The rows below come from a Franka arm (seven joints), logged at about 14 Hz.
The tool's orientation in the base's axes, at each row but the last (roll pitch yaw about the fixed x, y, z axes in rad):
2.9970, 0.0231, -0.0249
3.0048, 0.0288, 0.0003
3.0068, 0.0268, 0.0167
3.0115, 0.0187, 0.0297
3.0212, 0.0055, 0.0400
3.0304, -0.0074, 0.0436
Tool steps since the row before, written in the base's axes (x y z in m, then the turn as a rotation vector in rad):
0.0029, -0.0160, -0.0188, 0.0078, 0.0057, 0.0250
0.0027, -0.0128, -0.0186, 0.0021, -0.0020, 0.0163
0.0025, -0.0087, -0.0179, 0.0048, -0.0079, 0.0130
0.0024, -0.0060, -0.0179, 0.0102, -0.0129, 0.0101
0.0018, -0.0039, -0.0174, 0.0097, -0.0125, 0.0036
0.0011, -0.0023, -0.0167, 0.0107, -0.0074, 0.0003
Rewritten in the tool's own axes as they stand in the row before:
0.0037, 0.0131, 0.0208, 0.0071, -0.0022, -0.0258
0.0032, 0.0102, 0.0201, 0.0016, 0.0042, -0.0159
0.0028, 0.0063, 0.0188, 0.0043, 0.0097, -0.0119
0.0026, 0.0037, 0.0185, 0.0096, 0.0144, -0.0085
0.0017, 0.0019, 0.0177, 0.0092, 0.0132, -0.0021
0.0009, 0.0005, 0.0169, 0.0104, 0.0078, 0.0007

